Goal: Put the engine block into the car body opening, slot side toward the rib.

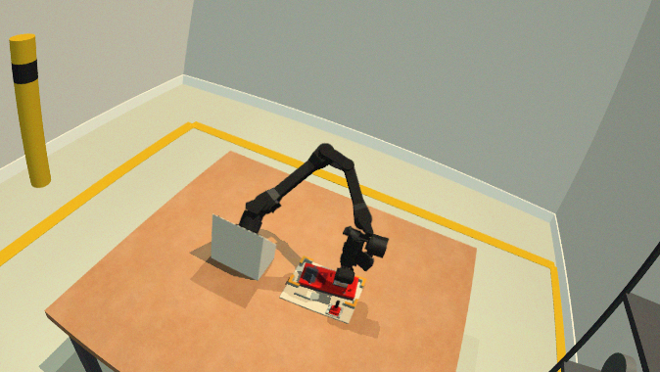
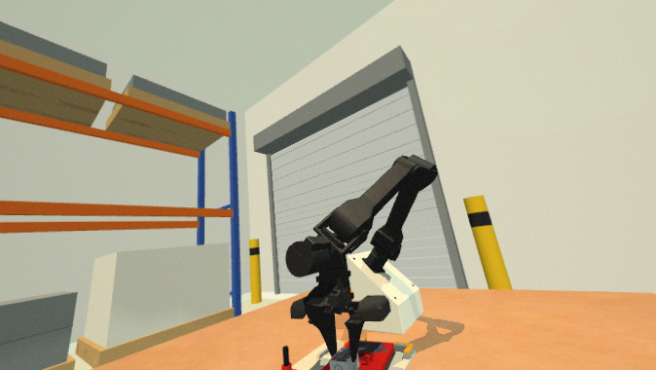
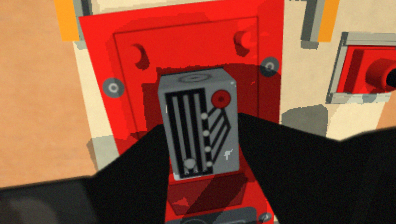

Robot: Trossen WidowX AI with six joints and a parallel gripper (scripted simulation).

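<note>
My gripper tip is 1 cm above the grey engine block. Round my gripper tip: cream fixture plate 4 cm below, 3 cm to the right, 3 cm behind.
</note>
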